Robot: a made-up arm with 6 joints.
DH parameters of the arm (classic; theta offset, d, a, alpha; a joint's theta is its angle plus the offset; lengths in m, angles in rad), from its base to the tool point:
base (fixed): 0 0.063 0 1.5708
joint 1: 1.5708 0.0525 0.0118 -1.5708
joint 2: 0 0.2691 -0.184 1.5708
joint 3: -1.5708 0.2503 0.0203 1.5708
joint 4: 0 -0.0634 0.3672 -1.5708
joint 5: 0 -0.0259 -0.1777 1.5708
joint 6: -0.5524 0 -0.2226 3.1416
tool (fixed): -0.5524 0.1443 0 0
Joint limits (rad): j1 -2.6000..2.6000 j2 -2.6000..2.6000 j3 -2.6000..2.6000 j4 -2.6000..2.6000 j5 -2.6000..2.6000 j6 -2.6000..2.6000
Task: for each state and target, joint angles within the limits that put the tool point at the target. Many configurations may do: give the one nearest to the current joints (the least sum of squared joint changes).
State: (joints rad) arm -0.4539 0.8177 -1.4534 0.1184 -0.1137 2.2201
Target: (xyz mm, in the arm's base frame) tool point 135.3 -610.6 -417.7
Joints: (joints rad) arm 0.4587 0.4438 -1.6819 0.6031 -0.8154 2.4939
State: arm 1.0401 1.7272 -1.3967 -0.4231 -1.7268 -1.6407
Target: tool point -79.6 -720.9 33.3
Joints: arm 1.0604 1.5546 -1.3239 -0.6528 -1.7131 -1.7007
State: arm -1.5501 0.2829 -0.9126 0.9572 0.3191 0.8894
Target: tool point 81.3 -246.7 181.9
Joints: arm -1.6978 0.5581 -0.6846 0.8986 0.0506 0.6262
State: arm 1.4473 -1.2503 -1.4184 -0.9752 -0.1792 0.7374
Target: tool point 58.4 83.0 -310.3
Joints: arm 0.9992 -1.5745 -1.3401 -0.9543 0.5010 0.6644
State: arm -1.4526 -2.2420 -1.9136 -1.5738 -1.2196 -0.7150
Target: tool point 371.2 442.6 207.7
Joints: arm -1.4495 -2.0565 -2.0393 -1.3115 -1.1967 -0.7044
